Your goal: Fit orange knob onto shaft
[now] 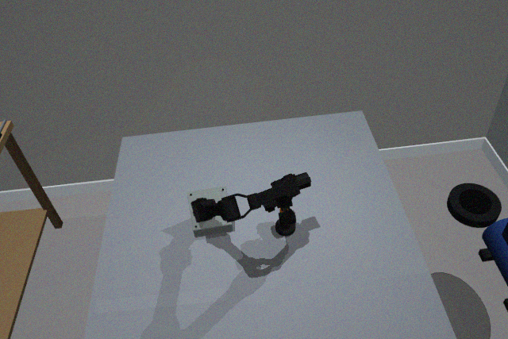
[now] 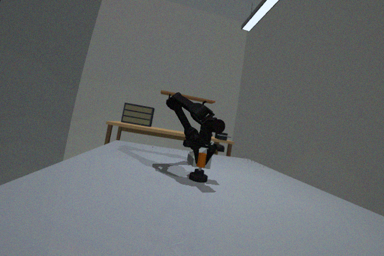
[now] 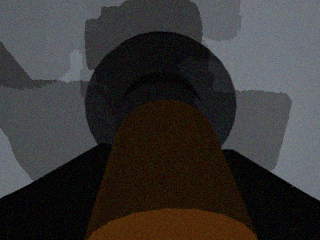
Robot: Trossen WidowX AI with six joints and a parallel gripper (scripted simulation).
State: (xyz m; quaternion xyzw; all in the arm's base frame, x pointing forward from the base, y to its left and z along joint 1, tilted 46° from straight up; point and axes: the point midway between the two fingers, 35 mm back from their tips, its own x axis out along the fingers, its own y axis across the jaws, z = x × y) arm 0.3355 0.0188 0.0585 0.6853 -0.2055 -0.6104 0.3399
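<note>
The round black pedestal lies 4 cm below my gripper tip. The rest, counted from my gripper tip: orange knob (3 cm above).
</note>
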